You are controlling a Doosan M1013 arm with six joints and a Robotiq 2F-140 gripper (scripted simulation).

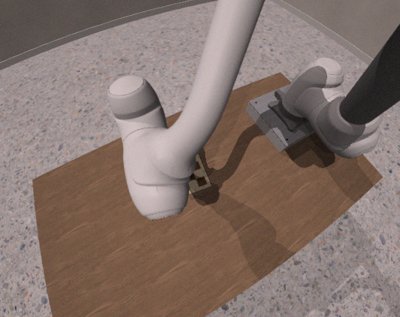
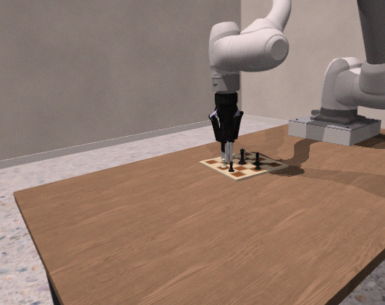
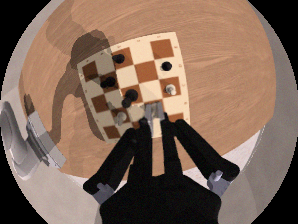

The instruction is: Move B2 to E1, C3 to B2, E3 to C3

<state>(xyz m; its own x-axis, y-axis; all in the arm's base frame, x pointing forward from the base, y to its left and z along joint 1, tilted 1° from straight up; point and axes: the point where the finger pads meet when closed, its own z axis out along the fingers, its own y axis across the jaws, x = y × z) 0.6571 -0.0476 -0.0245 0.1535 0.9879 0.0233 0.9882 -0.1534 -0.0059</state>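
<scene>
Right now my hand is 40 mm to the right of the tall black piece, 30 mm past it and 20 mm above it. The rest, counted from my hand: chessboard: 50 mm below, 40 mm to the left, 30 mm behind.
</scene>
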